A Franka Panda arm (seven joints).
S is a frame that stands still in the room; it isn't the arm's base.
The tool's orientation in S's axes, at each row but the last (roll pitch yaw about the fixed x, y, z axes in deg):
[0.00, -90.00, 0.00]
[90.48, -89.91, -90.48]
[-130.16, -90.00, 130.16]
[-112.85, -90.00, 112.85]
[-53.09, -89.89, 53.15]
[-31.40, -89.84, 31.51]
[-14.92, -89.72, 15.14]
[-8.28, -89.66, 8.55]
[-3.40, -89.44, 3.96]
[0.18, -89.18, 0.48]
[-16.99, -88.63, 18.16]
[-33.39, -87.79, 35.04]
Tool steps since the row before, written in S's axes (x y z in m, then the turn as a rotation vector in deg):
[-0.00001, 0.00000, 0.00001, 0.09, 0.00, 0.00]
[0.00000, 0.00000, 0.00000, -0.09, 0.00, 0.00]
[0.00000, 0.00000, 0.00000, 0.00, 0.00, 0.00]
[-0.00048, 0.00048, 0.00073, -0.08, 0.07, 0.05]
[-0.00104, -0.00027, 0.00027, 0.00, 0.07, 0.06]
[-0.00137, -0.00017, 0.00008, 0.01, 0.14, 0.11]
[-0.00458, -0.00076, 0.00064, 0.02, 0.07, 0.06]
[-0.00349, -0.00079, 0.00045, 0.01, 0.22, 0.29]
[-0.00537, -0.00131, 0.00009, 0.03, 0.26, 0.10]
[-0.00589, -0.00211, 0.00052, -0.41, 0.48, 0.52]
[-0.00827, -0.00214, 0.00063, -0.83, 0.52, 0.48]
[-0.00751, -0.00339, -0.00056, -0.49, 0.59, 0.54]
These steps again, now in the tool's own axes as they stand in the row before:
[0.00001, 0.00000, 0.00001, 0.00, 0.00, -0.09]
[0.00000, 0.00000, 0.00000, 0.00, 0.00, 0.09]
[0.00000, 0.00000, 0.00000, 0.00, 0.00, 0.00]
[0.00073, 0.00048, 0.00048, 0.05, 0.07, 0.08]
[0.00027, -0.00027, 0.00104, 0.06, 0.07, 0.00]
[0.00008, -0.00017, 0.00137, 0.11, 0.14, -0.01]
[0.00062, -0.00074, 0.00459, 0.06, 0.07, -0.02]
[0.00043, -0.00077, 0.00350, 0.29, 0.22, -0.01]
[0.00004, -0.00126, 0.00538, 0.10, 0.26, -0.03]
[0.00044, -0.00204, 0.00592, 0.51, 0.48, 0.41]
[0.00043, -0.00197, 0.00832, 0.46, 0.53, 0.83]
[-0.00087, -0.00316, 0.00758, 0.54, 0.59, 0.49]

